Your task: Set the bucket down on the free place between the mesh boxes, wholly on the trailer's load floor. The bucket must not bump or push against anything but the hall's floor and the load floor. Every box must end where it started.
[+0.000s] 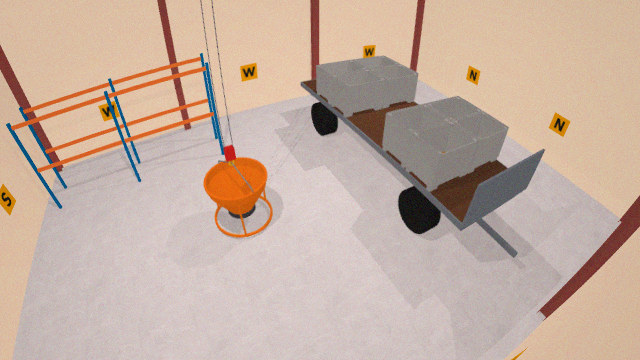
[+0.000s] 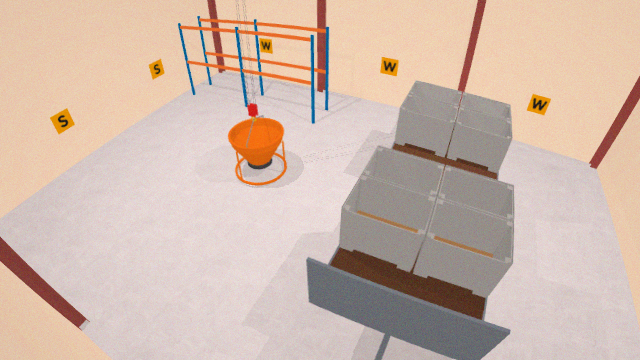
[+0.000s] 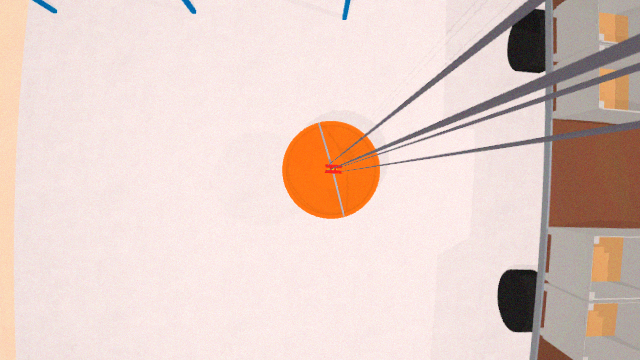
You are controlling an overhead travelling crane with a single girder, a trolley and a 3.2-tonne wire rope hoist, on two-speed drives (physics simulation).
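The orange bucket (image 1: 232, 197) (image 2: 257, 146) (image 3: 307, 172) is upright, its ring foot on or just above the hall floor; a tiny gap cannot be told. My gripper, the hook under the red block (image 1: 231, 162) (image 2: 254, 118) (image 3: 333, 169), holds the bucket's grey bail over its middle. The ropes look straight. The trailer's brown load floor (image 1: 371, 128) (image 3: 595, 175) shows between two groups of grey mesh boxes, the nearer group (image 1: 412, 152) (image 2: 382, 240) (image 3: 567, 265) and the farther group (image 1: 342, 92) (image 2: 425, 127) (image 3: 575, 90). The bucket is beside the trailer, well apart from it.
A rack with blue posts (image 1: 123, 137) (image 2: 313, 80) (image 3: 346, 10) and orange beams stands behind the bucket on the W side. The trailer has a grey headboard (image 1: 507, 187) (image 2: 400, 312), a drawbar (image 1: 500, 240) and black wheels (image 1: 419, 210) (image 3: 520, 300) along its side towards the bucket.
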